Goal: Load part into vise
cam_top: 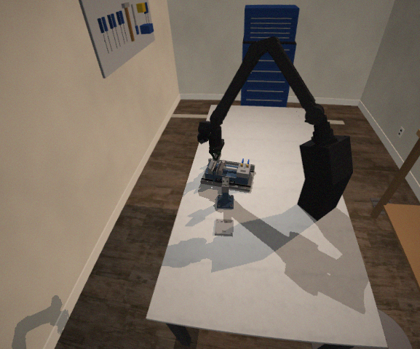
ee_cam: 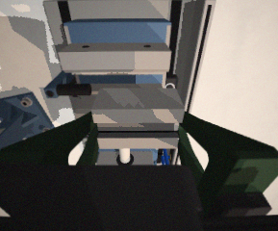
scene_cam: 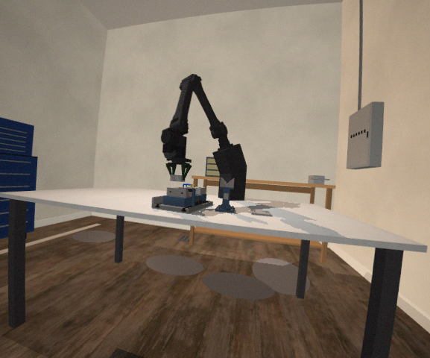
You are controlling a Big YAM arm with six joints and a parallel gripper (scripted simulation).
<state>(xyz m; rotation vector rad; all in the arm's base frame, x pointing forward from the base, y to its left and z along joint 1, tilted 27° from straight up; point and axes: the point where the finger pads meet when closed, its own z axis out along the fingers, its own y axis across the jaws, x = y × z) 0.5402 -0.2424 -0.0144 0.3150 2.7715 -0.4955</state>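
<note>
Right now my hand is right at the part. From my hand the other things lie so: moving jaw: 7 cm below, 3 cm to the left, 3 cm behind; then fixed jaw: 7 cm below, 3 cm ahead, 1 cm to the left; then work stop rod: 6 cm to the left, 5 cm below, 2 cm ahead.
</note>
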